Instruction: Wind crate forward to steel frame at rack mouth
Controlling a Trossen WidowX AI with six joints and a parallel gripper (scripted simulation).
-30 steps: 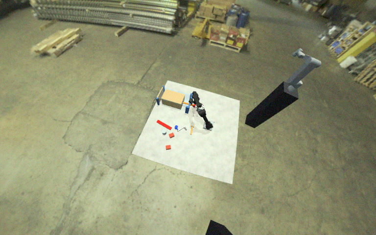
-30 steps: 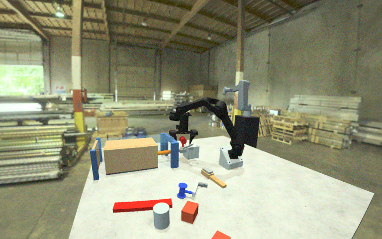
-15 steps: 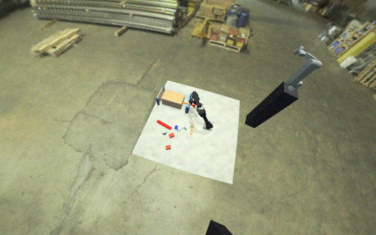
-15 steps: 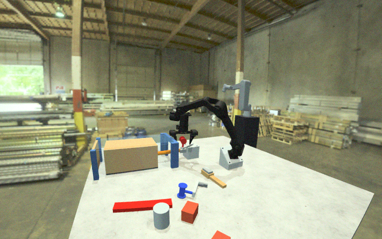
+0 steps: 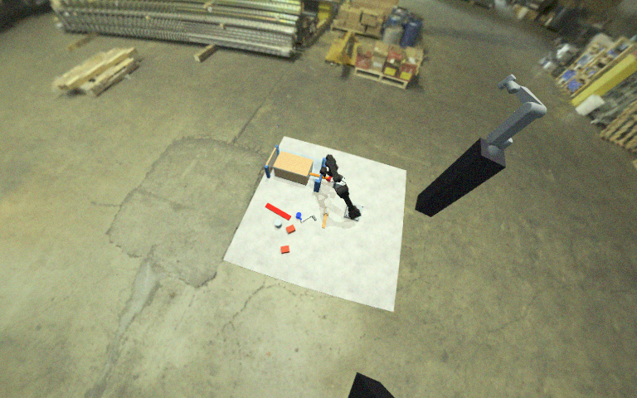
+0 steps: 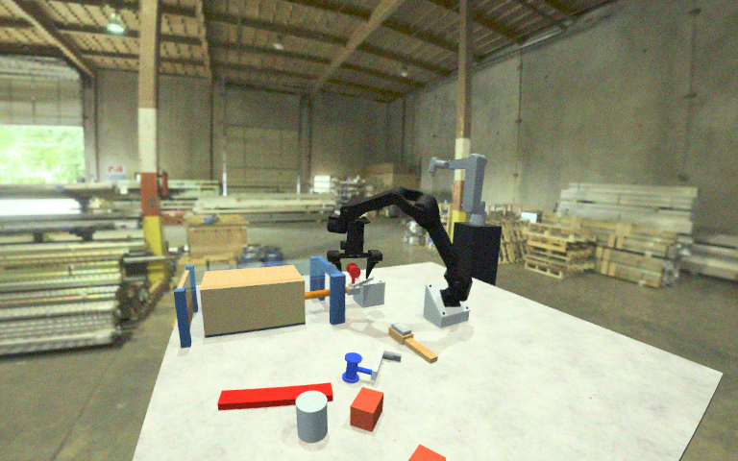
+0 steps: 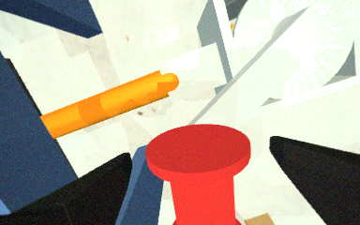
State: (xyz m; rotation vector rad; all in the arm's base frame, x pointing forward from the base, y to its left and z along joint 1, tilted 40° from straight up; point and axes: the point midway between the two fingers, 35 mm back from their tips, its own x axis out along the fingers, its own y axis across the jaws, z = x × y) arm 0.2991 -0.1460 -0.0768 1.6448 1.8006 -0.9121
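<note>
My gripper tip is now 20 mm below the red knob. From my gripper tip the other things lie so: red-knobbed winch handle: 30 mm behind, 20 mm to the right, 10 mm below; then blue frame: 80 mm ahead, 30 mm to the right, 10 mm below; then grey winch: 90 mm behind, 80 mm below, 70 mm to the right.
</note>
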